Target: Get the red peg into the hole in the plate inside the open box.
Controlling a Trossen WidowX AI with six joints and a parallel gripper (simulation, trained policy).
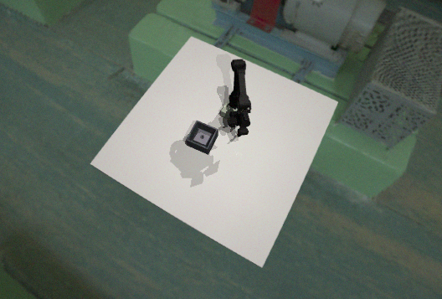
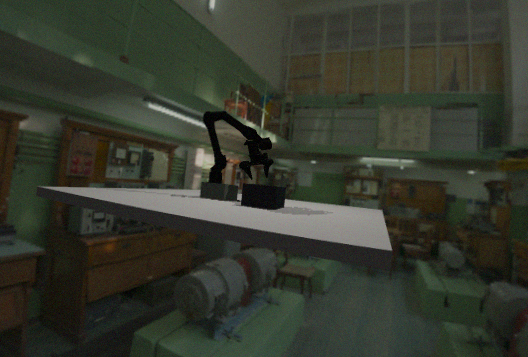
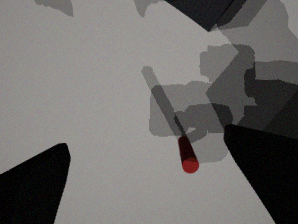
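The red peg is 40 mm behind my gripper tip and 90 mm below it. The rest, counted from my gripper tip: dark box: 140 mm ahead, 170 mm to the right, 100 mm below.
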